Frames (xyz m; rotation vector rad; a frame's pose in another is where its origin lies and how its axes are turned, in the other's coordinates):
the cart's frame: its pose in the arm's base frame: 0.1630 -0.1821 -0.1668 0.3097 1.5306 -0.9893
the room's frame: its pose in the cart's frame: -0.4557 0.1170 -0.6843 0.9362 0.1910 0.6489
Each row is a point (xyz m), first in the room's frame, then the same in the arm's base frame.
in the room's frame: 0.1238 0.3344 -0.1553
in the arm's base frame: 0.2635 0.6312 0.1289
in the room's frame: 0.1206 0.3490 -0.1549
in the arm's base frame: 0.2762 0.6282 0.1363
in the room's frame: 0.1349 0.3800 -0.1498
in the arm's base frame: 0.3087 0.6176 0.1316
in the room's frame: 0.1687 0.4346 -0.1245
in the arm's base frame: 0.3658 0.5829 0.1143
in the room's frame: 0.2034 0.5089 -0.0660
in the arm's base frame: 0.4359 0.5120 0.1002
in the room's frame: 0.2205 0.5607 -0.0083
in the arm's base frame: 0.4797 0.4459 0.0962
